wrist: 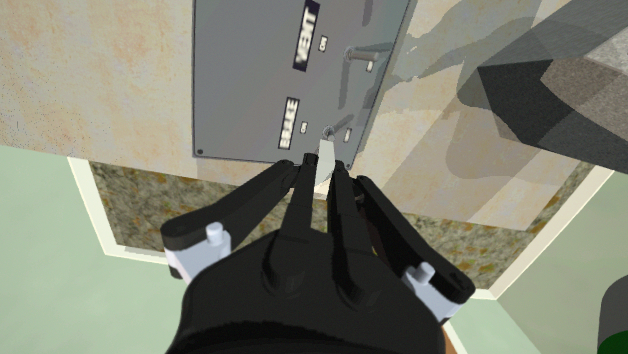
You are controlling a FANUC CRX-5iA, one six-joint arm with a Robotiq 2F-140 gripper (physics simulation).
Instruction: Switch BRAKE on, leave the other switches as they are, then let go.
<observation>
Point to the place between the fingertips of my gripper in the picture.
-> At 323,152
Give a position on a grey switch panel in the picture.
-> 264,88
</observation>
